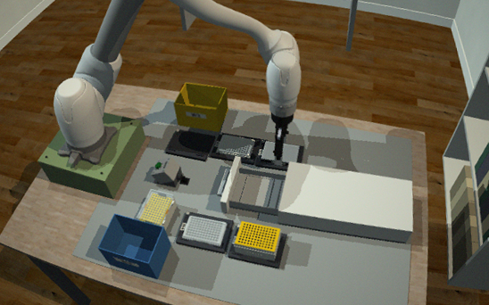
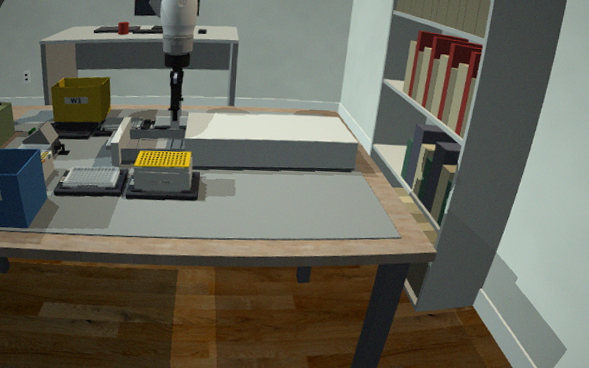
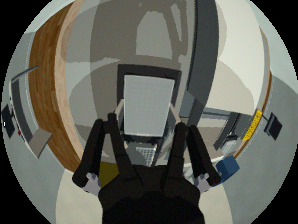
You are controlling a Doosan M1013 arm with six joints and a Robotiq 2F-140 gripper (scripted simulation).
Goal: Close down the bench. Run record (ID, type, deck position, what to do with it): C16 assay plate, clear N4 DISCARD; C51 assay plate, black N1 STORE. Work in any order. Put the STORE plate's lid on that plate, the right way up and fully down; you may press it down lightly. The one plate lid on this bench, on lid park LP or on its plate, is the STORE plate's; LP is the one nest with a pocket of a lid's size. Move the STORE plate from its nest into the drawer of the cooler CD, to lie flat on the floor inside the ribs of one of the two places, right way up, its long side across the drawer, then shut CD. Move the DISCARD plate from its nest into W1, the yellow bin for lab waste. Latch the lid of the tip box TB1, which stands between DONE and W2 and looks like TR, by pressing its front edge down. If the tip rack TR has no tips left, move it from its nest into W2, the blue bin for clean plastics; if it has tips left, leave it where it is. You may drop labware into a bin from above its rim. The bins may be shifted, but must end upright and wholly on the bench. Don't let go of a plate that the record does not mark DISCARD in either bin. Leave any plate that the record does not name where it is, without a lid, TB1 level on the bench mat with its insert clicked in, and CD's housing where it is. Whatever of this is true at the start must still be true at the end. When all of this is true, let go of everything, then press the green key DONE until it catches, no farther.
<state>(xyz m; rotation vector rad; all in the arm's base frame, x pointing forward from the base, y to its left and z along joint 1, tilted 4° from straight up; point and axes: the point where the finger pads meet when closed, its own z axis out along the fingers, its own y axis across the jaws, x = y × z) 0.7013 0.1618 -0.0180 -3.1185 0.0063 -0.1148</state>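
My gripper is now 1 cm past the cooler drawer, 18 cm to the left of it and 1 cm above it. Round my hand: cooler CD: 12 cm ahead, 18 cm to the right, 1 cm below; black plate: 2 cm below; grey plate lid: 1 cm below.
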